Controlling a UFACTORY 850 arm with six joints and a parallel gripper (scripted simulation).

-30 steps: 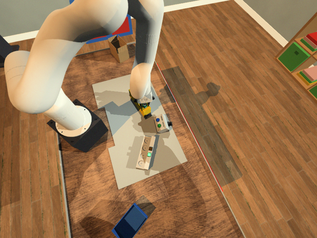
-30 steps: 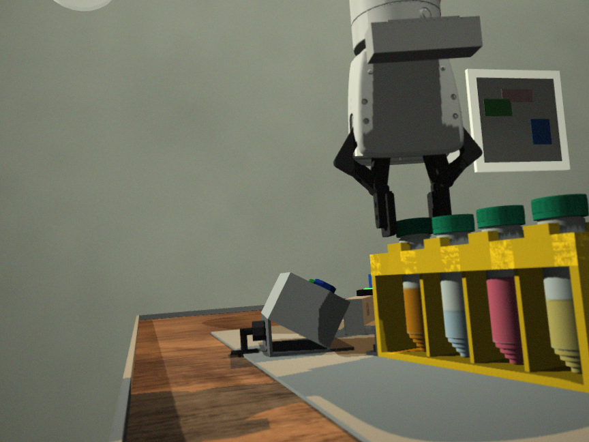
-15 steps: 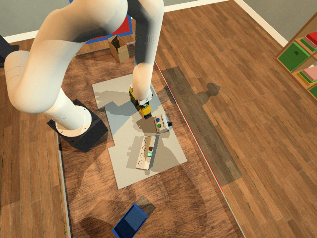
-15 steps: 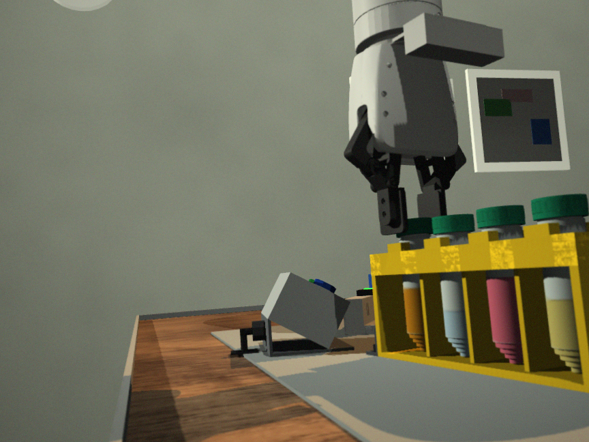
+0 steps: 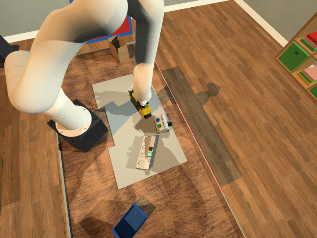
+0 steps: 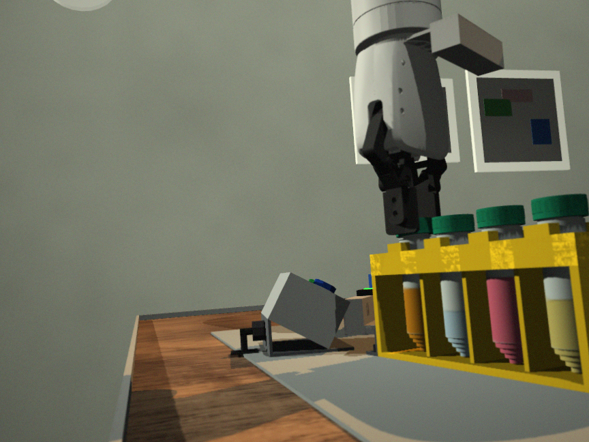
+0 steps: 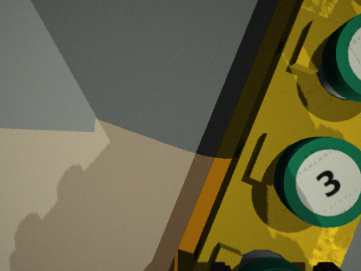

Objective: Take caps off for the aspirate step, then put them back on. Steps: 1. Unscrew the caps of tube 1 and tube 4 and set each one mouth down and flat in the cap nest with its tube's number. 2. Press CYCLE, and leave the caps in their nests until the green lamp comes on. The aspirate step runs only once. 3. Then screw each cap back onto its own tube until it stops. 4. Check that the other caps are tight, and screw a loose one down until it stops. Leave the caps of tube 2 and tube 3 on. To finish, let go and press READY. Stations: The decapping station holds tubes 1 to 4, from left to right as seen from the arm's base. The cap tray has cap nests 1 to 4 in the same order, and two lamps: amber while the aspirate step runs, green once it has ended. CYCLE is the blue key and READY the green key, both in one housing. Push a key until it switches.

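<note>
The green cap is 10 mm below my hand. The rest, counted from my hand: blue cycle key 70 mm ahead, 110 mm to the right, 60 mm below; then grey key housing 90 mm ahead, 130 mm to the right, 80 mm below; then green key 70 mm ahead, 150 mm to the right, 60 mm below.
</note>
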